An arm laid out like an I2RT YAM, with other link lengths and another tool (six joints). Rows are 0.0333 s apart.
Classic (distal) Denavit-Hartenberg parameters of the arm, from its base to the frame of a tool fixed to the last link. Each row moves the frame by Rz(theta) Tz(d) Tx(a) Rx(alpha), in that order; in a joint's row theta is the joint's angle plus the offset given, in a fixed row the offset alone. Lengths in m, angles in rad.
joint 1: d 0.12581  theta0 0  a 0.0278  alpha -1.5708
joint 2: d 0  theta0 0  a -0.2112  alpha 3.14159
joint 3: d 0  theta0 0.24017  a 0.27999  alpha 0
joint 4: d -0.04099  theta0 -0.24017  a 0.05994  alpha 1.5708
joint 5: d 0.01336  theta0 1.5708  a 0  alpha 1.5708
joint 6: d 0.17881  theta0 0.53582  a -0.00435  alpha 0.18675
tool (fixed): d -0.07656  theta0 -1.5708  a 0  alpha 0
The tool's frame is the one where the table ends.
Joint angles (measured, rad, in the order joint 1, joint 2, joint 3, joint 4, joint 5, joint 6), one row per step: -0.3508 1.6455 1.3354 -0.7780 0.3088 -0.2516; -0.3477 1.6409 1.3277 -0.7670 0.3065 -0.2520; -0.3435 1.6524 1.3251 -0.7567 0.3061 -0.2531; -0.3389 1.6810 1.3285 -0.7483 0.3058 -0.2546; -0.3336 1.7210 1.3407 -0.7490 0.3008 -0.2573; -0.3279 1.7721 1.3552 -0.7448 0.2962 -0.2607; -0.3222 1.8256 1.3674 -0.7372 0.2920 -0.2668; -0.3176 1.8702 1.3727 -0.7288 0.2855 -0.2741; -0.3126 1.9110 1.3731 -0.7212 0.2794 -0.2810; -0.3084 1.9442 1.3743 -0.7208 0.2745 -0.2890; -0.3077 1.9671 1.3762 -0.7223 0.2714 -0.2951; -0.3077 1.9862 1.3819 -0.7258 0.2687 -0.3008; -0.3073 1.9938 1.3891 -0.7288 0.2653 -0.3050; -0.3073 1.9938 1.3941 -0.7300 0.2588 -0.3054; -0.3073 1.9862 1.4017 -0.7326 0.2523 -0.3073
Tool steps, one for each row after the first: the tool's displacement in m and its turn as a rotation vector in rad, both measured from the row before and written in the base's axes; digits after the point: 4 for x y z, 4 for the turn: 0.0006 0.0013 -0.0004 -0.0009 -0.0079 0.0045; 0.0019 0.0010 -0.0043 0.0013 0.0039 0.0053; 0.0031 0.0008 -0.0085 0.0054 0.0164 0.0060; 0.0035 0.0014 -0.0103 0.0128 0.0266 0.0098; 0.0045 0.0012 -0.0135 0.0135 0.0307 0.0106; 0.0039 0.0014 -0.0153 0.0129 0.0331 0.0127; 0.0021 0.0018 -0.0144 0.0138 0.0302 0.0134; 0.0005 0.0025 -0.0146 0.0142 0.0319 0.0132; -0.0008 0.0024 -0.0118 0.0126 0.0314 0.0130; -0.0010 0.0009 -0.0078 0.0087 0.0226 0.0072; -0.0003 0.0003 -0.0054 0.0068 0.0172 0.0060; 0.0009 0.0002 -0.0009 0.0036 0.0036 0.0051; 0.0013 0.0003 0.0012 0.0048 -0.0054 0.0019; 0.0022 0.0000 0.0047 0.0019 -0.0133 0.0034
